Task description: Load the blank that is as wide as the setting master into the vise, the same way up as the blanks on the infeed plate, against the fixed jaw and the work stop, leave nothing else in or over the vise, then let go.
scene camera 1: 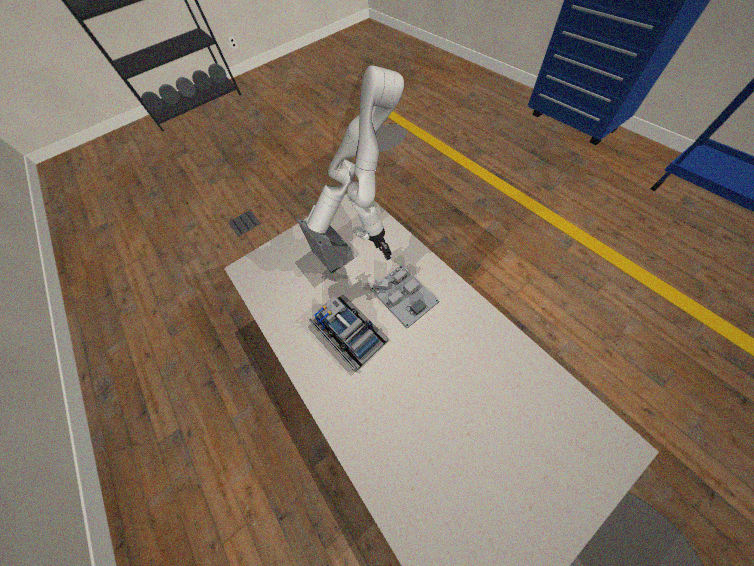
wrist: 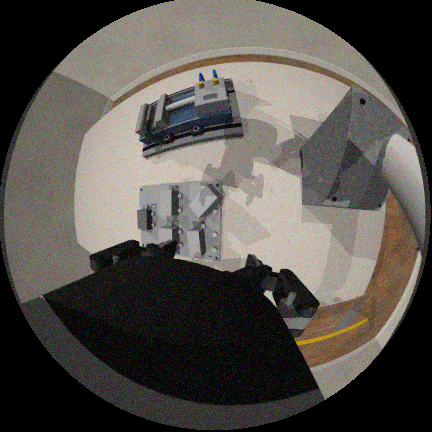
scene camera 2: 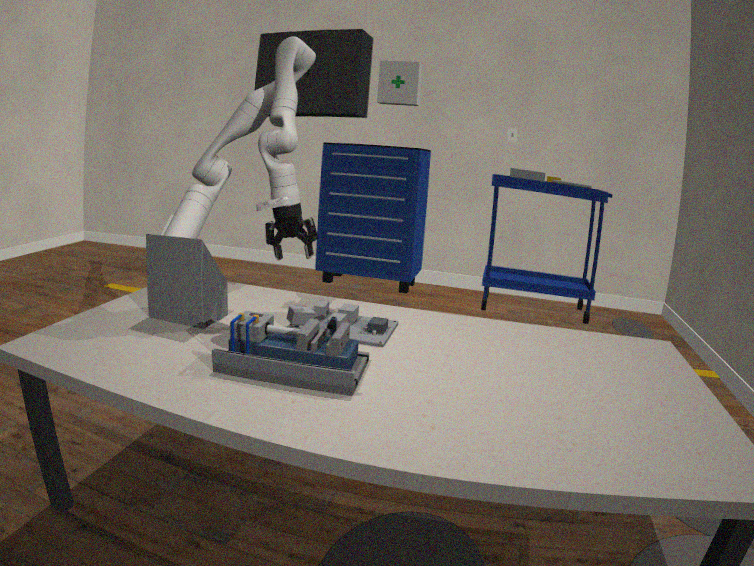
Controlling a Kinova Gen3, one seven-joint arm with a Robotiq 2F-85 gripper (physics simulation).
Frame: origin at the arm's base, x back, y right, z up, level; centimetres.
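Seen in the pictures: gripper, fingertip midpoint: (scene camera 1: 383, 252) (wrist: 209, 255) (scene camera 2: 294, 258); arm's base, link origin: (scene camera 1: 316, 228) (scene camera 2: 173, 250).
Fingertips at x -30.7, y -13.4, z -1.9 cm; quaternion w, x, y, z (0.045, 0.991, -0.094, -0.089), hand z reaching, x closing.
Observation:
Offsets run from my fingertips to a thing's top centre. "*": to the spot under its first point. Level surfaces: height alone.
The vise @(dx -10.9, dy +31.6, dz -6.5 cm) (scene camera 1: 365, 343) (scene camera 2: 292, 352) (wrist: 182, 117) has a blue body, grey jaws and a light spindle. No blank shows between its jaws in the wrist view. The infeed plate @(* dx -24.2, dy +10.0, dz -15.6 cm) (scene camera 1: 406, 319) (scene camera 2: 389, 336) (wrist: 159, 194) lies beside it. Several light grey blanks are on the plate; one blank @(dx -4.5, dy +6.6, dz -10.7 cm) (wrist: 202, 203) sits turned at a corner, and another blank @(dx -7.4, dy -2.6, dz -12.0 cm) (wrist: 195, 243) stands near the lower edge. A darker block @(dx -23.9, dy +2.6, dz -13.1 cm) (scene camera 1: 417, 306) (scene camera 2: 377, 325) (wrist: 145, 219), possibly the setting master, is at the plate's other end. My gripper (scene camera 1: 387, 257) (scene camera 2: 294, 256) (wrist: 209, 255) is open and empty, high above the plate's blank end. Its body hides part of the wrist view.
The grey arm pedestal (scene camera 1: 327, 246) (scene camera 2: 182, 280) (wrist: 340, 155) stands on the table @(dz -16.4 cm) (scene camera 1: 487, 426) (scene camera 2: 517, 414) behind the vise and plate. Blue and yellow parts @(* dx -1.2, dy +35.9, dz -8.6 cm) (scene camera 2: 243, 332) (wrist: 215, 75) rise at the vise's spindle end. A blue cabinet (scene camera 2: 371, 213) and cart (scene camera 2: 539, 283) stand beyond the table.

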